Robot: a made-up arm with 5 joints. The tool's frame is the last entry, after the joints.
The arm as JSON. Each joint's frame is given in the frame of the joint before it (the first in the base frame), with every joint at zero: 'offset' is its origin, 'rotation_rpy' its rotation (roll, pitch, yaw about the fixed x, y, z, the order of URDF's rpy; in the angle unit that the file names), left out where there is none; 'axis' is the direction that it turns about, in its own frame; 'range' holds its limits. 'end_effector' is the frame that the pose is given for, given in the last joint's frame.
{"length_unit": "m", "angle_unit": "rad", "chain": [
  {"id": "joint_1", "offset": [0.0, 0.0, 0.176], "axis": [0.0, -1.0, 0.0], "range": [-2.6, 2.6]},
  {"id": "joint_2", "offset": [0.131, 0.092, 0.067], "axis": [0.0, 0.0, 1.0], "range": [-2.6, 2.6]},
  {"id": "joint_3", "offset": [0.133, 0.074, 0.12], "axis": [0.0, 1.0, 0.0], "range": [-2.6, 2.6]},
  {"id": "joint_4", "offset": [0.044, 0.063, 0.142], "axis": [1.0, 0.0, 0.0], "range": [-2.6, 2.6]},
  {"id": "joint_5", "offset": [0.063, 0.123, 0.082], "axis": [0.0, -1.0, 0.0], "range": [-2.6, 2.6]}
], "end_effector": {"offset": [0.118, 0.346, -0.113]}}
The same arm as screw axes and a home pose.
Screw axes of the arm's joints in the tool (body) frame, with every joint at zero. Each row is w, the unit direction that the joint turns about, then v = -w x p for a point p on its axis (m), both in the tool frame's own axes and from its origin. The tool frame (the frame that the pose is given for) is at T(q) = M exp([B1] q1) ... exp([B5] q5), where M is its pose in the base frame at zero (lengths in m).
B1: w 0 -1 0 v -0.2980 0.0000 0.4890
B2: w 0 0 1 v -0.6060 0.3580 0.0000
B3: w 0 1 0 v 0.1110 0.0000 -0.2250
B4: w 1 0 0 v 0.0000 0.0310 0.4690
B5: w 0 -1 0 v 0.1130 0.0000 0.1180
M =
1 0 0 0.4890
0 1 0 0.6980
0 0 1 0.4740
0 0 0 1
Joint limits (deg, base to tool): -148.97..148.97 -148.97..148.97 -148.97..148.97 -148.97..148.97 -148.97..148.97

